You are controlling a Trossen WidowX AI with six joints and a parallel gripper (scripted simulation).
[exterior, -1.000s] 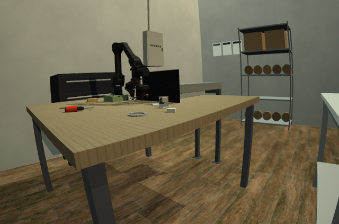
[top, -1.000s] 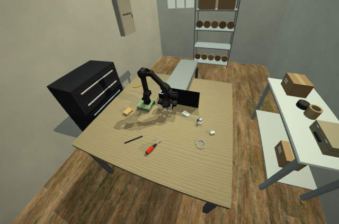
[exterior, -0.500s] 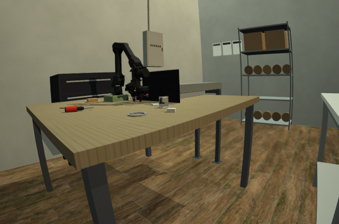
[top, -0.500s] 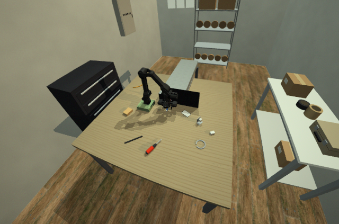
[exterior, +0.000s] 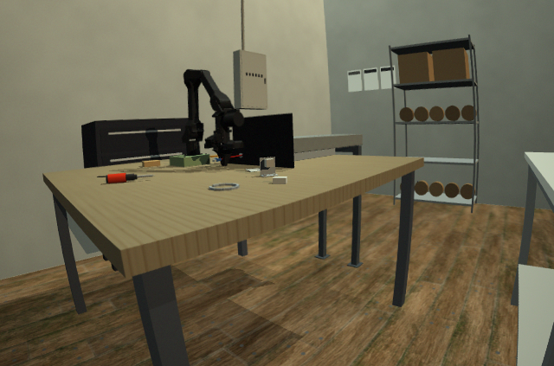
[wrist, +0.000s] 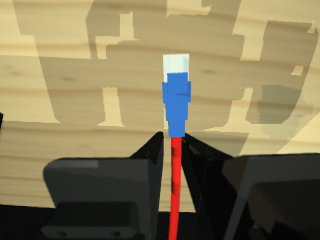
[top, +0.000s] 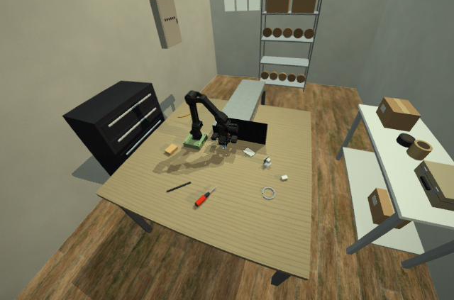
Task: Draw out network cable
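My gripper is now 19 cm short of the white rectangle, 3 cm to the left of it and 4 cm above it. The rest, counted from my hand: clear plug (4 cm to the right); then tan block (40 cm behind, 12 cm to the right, 3 cm below); then red screwdriver (1 cm behind, 42 cm to the right, 2 cm below).
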